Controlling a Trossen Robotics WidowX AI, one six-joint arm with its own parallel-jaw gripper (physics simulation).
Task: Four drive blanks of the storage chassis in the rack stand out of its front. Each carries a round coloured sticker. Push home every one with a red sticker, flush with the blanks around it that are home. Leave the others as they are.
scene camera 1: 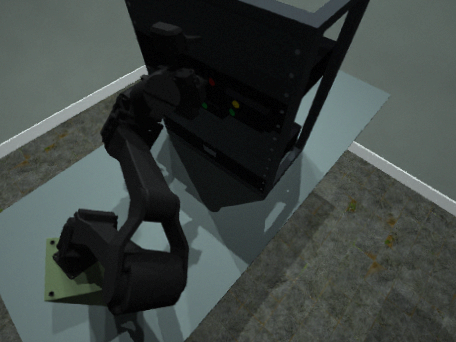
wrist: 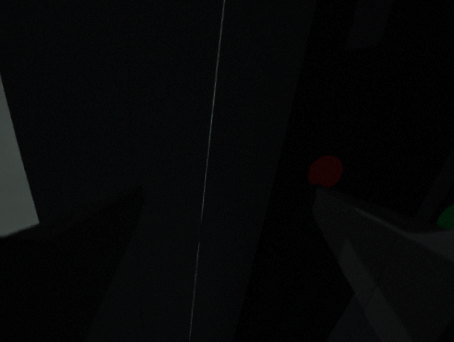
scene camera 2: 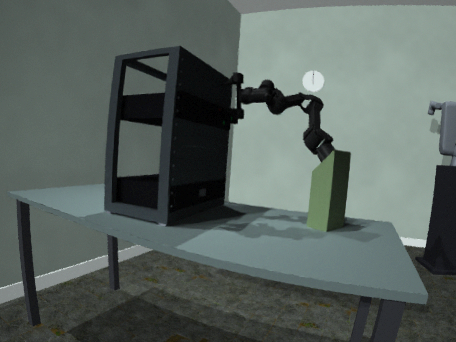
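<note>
In the dark rack (scene camera 1: 280,75) (scene camera 2: 172,125), the chassis carries a red sticker (scene camera 1: 211,81) (wrist: 325,171), a yellow sticker (scene camera 1: 235,104) and two green stickers, one on the left (scene camera 1: 204,106) (wrist: 446,217) and one below the yellow (scene camera 1: 232,113). My gripper (scene camera 1: 200,62) (scene camera 2: 231,98) (wrist: 227,193) is open and empty at the rack front, its fingers one above the other. In the wrist view the right fingertip overlaps the lower edge of the red sticker. The blanks' edges are too dark to tell how far the red one stands out, or whether the finger touches it.
A dark panel (wrist: 165,125) of the rack front lies between the fingers in the wrist view. The rack stands on a pale table (scene camera 1: 365,100) (scene camera 2: 280,250). The arm is mounted on a green pedestal (scene camera 1: 75,290) (scene camera 2: 327,195) on the same table.
</note>
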